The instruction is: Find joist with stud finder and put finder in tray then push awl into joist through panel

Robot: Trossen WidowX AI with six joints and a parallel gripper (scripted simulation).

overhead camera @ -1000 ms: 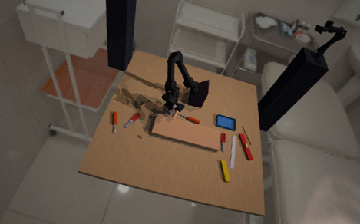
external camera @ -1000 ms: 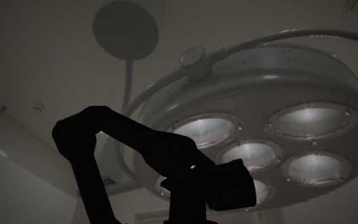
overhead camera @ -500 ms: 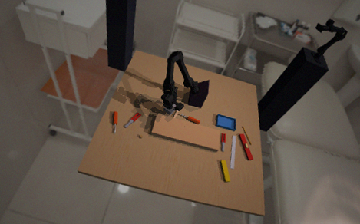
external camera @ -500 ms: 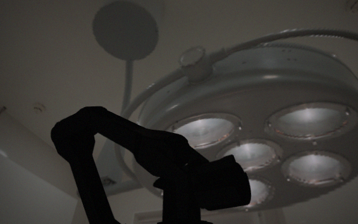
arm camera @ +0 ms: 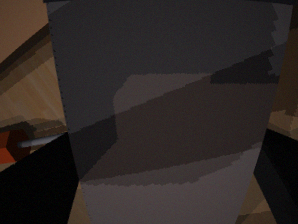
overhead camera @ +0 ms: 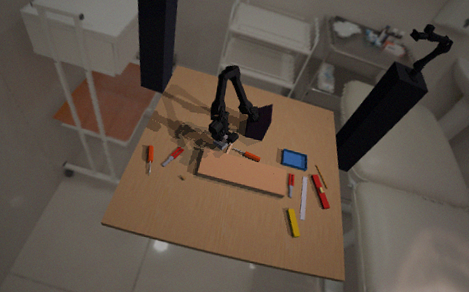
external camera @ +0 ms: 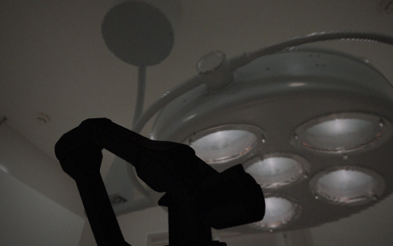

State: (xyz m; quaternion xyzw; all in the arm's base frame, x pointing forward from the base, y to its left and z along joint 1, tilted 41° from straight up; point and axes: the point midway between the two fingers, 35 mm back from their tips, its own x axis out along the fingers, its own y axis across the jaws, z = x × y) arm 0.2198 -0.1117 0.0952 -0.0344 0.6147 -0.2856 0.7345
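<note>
Now: gripper tip 6 cm above the brown-handled awl, 5 cm to the right of it and 3 cm past it. From my gripper tip the other things lie so: green light (4 cm below, 2 cm to the left, 2 cm behind); then blue tray (48 cm to the left, 10 cm behind, 5 cm below); then stud finder (2 cm below, 1 cm to the left, 1 cm behind).
</note>
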